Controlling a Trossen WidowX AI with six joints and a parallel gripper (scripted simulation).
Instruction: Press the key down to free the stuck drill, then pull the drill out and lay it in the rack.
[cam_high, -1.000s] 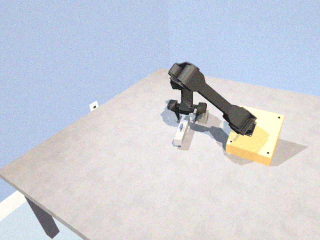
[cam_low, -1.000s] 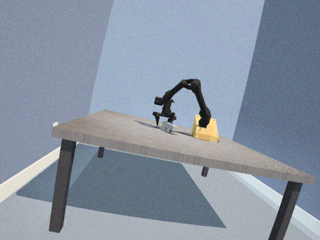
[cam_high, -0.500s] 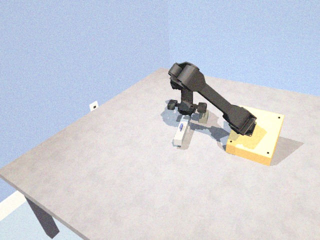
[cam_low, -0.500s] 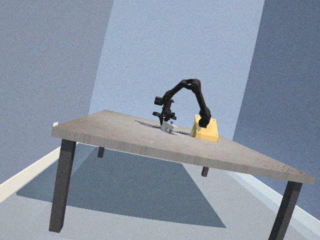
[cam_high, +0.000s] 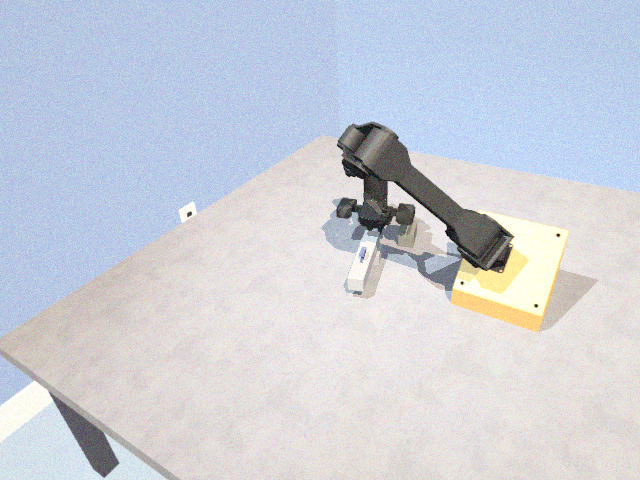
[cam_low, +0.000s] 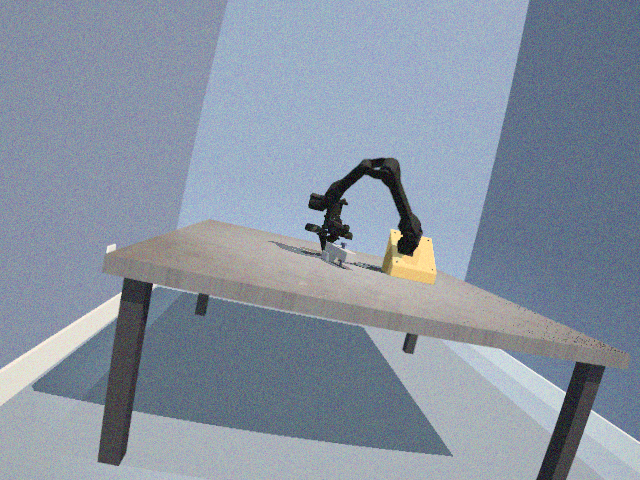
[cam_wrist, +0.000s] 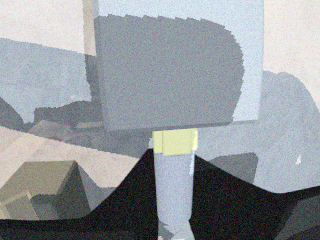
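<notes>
My gripper tip is 5 cm to the right of the drill, 3 cm below it and 2 cm past it. Also, from my gripper tip: housing (11 cm to the left, 4 cm behind, 2 cm above); blue key (14 cm to the left, 5 cm behind, 3 cm above).
</notes>
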